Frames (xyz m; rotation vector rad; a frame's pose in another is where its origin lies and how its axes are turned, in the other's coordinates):
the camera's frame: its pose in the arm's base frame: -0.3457 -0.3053 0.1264 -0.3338 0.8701 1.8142
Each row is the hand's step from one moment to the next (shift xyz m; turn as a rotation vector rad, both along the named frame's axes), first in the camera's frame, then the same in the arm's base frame.
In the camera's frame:
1: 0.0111 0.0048 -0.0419 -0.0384 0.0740 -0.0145
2: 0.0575 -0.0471 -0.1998 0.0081 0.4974 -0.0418
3: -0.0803 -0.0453 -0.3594 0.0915 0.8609 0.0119
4: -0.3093 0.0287 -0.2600 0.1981 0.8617 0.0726
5: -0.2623 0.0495 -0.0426 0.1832 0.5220 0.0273
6: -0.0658 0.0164 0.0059 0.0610 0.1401 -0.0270
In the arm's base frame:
1: -0.0160 -0.0224 -0.0338 -0.0528 -0.0506 0.0426
2: -0.0154 -0.0906 -0.1923 -0.4555 -0.1168 0.1675
3: 0.0129 -0.2976 -0.2213 -0.8062 -0.0898 0.3027
4: 0.0580 -0.4007 0.0135 -0.8407 0.0261 0.2822
5: 0.0568 -0.2205 0.1456 -0.5382 0.0479 0.1219
6: 0.0135 -0.0445 0.0497 -0.1551 -0.0029 0.0018

